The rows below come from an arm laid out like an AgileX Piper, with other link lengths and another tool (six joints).
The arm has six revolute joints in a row. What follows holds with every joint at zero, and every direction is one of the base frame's. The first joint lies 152.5 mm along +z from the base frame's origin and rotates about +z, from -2.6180 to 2.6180 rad. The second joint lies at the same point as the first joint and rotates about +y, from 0.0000 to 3.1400 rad. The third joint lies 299.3 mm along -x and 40.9 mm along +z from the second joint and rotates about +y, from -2.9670 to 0.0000 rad. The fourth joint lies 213.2 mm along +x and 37.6 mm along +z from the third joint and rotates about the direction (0.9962, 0, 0.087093), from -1.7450 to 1.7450 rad. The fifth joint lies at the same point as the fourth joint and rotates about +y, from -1.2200 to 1.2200 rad. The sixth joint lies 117.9 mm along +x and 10.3 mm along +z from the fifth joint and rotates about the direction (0.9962, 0, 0.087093), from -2.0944 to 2.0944 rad. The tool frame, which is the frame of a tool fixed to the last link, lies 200.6 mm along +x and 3.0 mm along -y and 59.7 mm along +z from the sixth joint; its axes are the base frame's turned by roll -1.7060, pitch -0.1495 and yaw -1.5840 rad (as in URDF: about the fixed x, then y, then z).
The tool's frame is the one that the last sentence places.
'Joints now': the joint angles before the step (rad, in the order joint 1, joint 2, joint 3, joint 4, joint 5, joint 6). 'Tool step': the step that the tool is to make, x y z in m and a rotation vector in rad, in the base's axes. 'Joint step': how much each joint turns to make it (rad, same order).
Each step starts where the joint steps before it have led.
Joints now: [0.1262 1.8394 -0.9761 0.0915 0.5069 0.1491]
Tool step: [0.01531 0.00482 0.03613 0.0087 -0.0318 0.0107]
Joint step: [0.0001 -0.0449 -0.1056 -0.0026 0.1184 -0.0008]
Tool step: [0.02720 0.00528 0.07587 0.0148 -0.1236 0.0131]
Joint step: [0.0000 -0.0996 -0.1385 -0.0056 0.1142 -0.0020]
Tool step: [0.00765 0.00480 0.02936 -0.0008 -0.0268 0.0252]
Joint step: [0.0014 -0.0159 -0.0958 0.0022 0.0867 -0.0196]
